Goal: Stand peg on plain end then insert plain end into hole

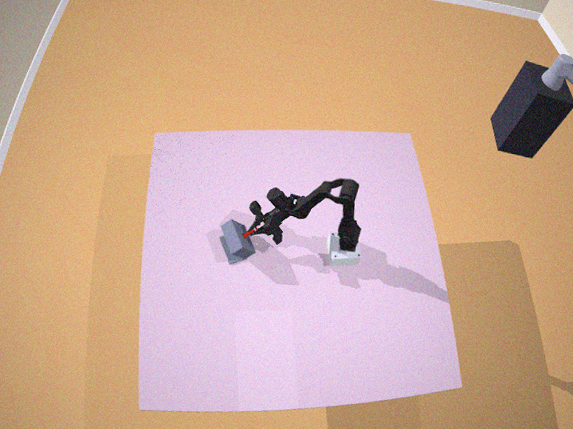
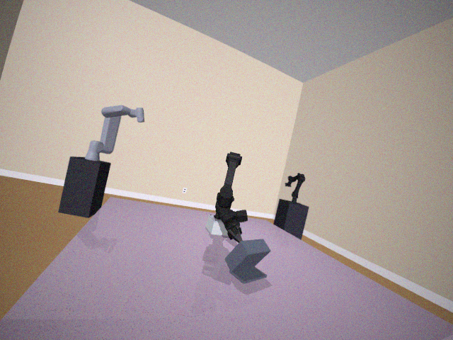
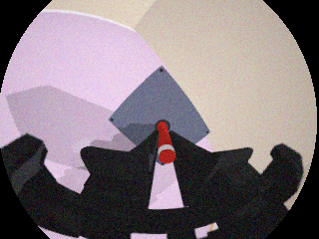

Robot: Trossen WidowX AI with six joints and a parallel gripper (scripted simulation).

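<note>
Now: gripper tip 4 cm short of the sloped panel, 2 cm to the right of it and 3 cm above it. From my gripper tip the other things lie so: red peg 1 cm behind, 1 cm to the right, 1 cm above.
</note>
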